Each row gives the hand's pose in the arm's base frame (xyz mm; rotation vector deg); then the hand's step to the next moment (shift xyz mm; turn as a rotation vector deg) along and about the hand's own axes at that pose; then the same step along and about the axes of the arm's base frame.
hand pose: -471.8 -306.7 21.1 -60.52 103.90 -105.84
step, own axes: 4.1 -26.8 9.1 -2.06 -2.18 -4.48
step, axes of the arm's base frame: 10.4 -5.9 26.0 -1.24 4.86 1.97
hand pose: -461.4 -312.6 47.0 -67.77 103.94 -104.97
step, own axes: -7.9 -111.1 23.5 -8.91 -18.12 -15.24
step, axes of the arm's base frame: 58.1 6.8 97.7 0.45 19.57 16.03
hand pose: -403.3 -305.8 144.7 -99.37 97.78 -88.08
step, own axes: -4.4 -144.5 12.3 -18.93 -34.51 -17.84
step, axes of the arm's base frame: 92.2 37.6 105.5 10.16 33.70 25.07
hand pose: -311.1 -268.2 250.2 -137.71 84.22 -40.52
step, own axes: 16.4 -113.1 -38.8 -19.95 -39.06 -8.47
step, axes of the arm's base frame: 73.1 40.2 87.2 18.11 36.27 18.76
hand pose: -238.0 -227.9 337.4 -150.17 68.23 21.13
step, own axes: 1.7 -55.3 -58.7 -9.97 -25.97 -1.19
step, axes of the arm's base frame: 50.7 15.6 60.8 13.56 23.22 7.23
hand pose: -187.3 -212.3 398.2 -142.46 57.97 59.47
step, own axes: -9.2 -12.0 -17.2 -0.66 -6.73 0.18
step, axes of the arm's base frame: 12.6 5.1 18.4 4.22 5.28 0.17
